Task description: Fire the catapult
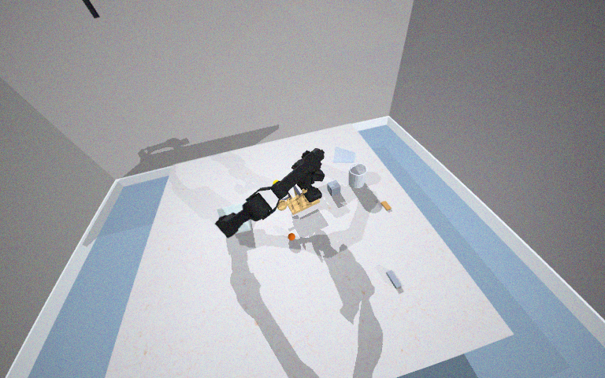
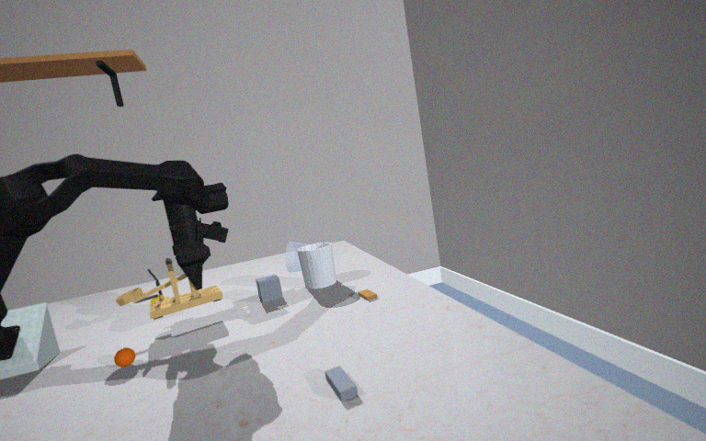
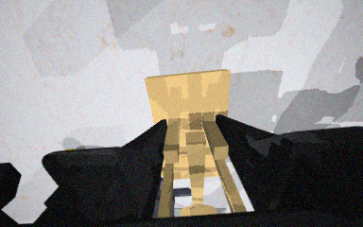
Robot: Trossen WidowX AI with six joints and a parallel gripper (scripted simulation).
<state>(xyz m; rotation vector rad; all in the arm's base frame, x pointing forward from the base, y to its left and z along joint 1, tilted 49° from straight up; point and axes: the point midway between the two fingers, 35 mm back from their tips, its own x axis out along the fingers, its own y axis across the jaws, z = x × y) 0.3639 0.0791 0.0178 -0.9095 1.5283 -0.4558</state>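
My gripper tip is 15 cm to the left of the orange ball, 11 cm past it and 6 cm above it. Round my gripper tip: wooden catapult (7 cm behind, 2 cm above, 1 cm to the right); then yellow ball (18 cm to the left, 15 cm behind, 6 cm below); then grey cube (14 cm ahead, 6 cm to the left, 5 cm below).
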